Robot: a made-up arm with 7 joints. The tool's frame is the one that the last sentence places.
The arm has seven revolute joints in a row. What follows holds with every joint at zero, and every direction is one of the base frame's.
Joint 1 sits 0.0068 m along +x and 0.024 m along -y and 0.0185 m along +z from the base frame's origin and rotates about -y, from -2.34 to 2.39 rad.
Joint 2 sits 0.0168 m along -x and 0.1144 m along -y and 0.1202 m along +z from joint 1 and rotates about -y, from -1.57 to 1.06 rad.
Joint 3 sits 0.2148 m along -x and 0.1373 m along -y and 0.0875 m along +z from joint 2 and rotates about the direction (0.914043, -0.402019, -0.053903), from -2.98 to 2.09 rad.
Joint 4 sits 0.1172 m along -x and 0.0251 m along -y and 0.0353 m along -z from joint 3 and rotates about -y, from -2.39 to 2.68 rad.
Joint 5 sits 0.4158 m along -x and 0.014 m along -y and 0.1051 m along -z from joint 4 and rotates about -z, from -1.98 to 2.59 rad.
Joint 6 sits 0.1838 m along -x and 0.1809 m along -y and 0.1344 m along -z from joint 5 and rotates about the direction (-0.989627, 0.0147, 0.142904), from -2.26 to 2.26 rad.
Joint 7 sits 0.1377 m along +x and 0.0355 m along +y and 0.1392 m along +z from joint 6 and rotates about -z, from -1.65 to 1.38 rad.
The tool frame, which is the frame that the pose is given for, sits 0.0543 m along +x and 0.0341 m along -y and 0.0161 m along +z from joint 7; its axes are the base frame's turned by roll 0.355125, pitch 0.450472 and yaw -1.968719 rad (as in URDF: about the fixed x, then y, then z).
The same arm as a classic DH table. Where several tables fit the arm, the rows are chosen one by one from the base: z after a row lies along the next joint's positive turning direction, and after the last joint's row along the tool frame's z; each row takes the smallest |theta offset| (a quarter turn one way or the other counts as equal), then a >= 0, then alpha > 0; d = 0 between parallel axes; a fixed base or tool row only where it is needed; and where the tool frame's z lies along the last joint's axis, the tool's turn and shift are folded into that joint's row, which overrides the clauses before.
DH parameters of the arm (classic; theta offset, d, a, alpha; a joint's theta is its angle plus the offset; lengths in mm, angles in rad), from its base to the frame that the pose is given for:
base (fixed): 0 18.5 6.8 1.5708
joint 1: -1.4319 0 -121.4 0
joint 2: -0.1978 372.1 -74.7 -1.1571
joint 3: 0 -365.3 42.1 1.1571
joint 4: -1.5119 89.6 415.8 -1.5708
joint 5: -1.5559 265.6 183.6 -1.7142
joint 6: 0 44.4 -37.5 1.7142
joint 7: -0.4822 -227.2 54.9 -2.5756
tool (fixed): -0.9475 -61.8 0 0
Joint limits (rad, base to tool): -2.34..2.39 -1.57..1.06 -2.98..2.09 -2.39..2.68 -1.98..2.59 -2.26..2.26 -1.65..1.38

